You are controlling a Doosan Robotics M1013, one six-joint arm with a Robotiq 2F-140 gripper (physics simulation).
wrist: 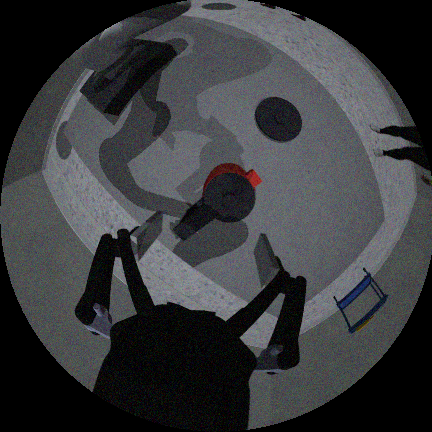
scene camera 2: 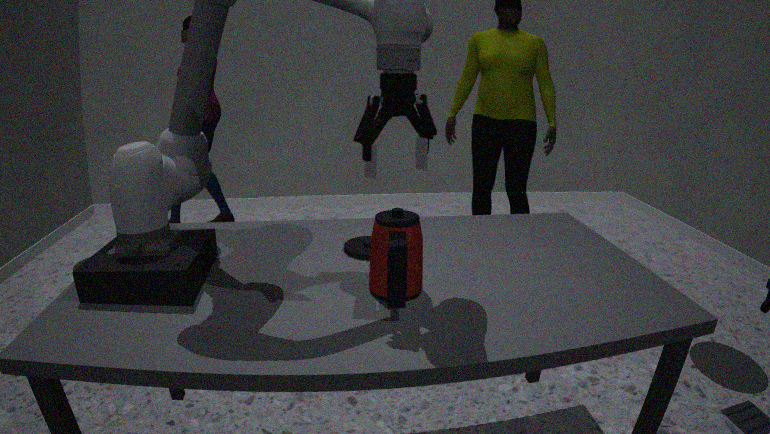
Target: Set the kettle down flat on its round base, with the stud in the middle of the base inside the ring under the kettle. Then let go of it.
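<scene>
The red kettle with a black lid and black handle stands upright on the table. In the scene view its handle faces the camera; in the wrist view the handle points to the lower left and the red spout to the right. The round black base lies flat on the table, apart from the kettle and behind it in the scene view, partly hidden by it there. A small mark shows at its middle in the wrist view. My gripper is open and empty, high above the kettle. The kettle's underside is hidden.
The grey table carries the arm's black mounting block at the left. A person in a yellow top stands behind the table, and another person is partly hidden behind the arm. Shadows lie across the table.
</scene>
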